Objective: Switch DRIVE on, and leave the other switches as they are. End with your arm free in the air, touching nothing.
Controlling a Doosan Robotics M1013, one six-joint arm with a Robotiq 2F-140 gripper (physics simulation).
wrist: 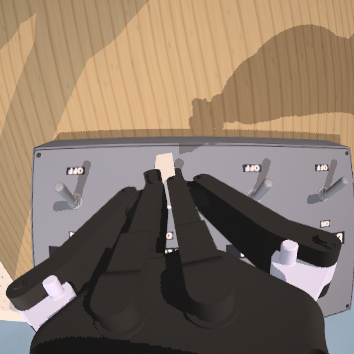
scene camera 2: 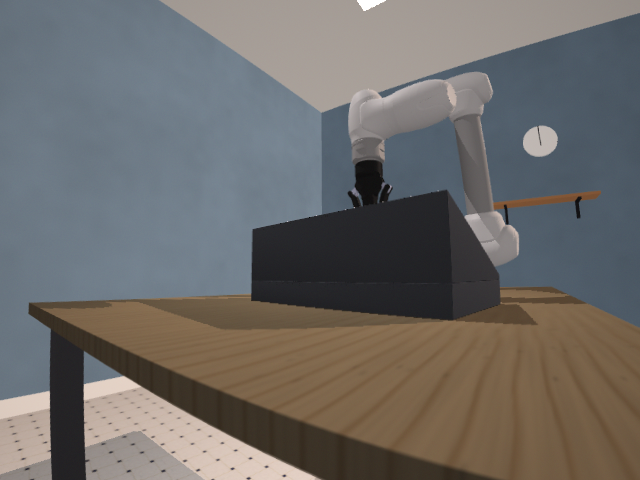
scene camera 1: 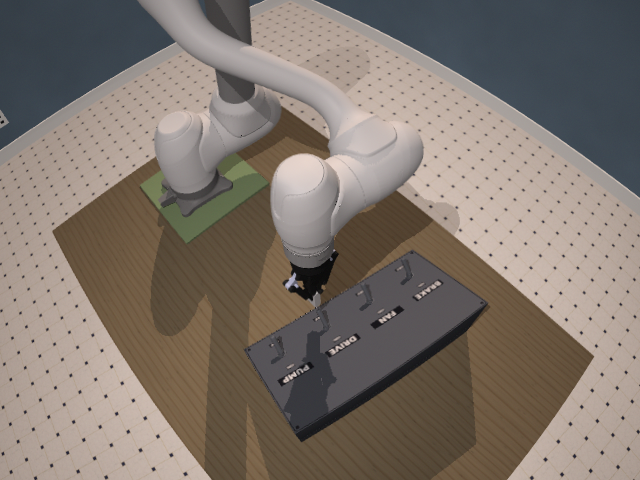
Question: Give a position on a dark grey switch panel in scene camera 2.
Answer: At 417, 256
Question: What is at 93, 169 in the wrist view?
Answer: A dark grey switch panel.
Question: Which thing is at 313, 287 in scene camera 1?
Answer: The gripper.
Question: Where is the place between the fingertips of the gripper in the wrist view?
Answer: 166, 166
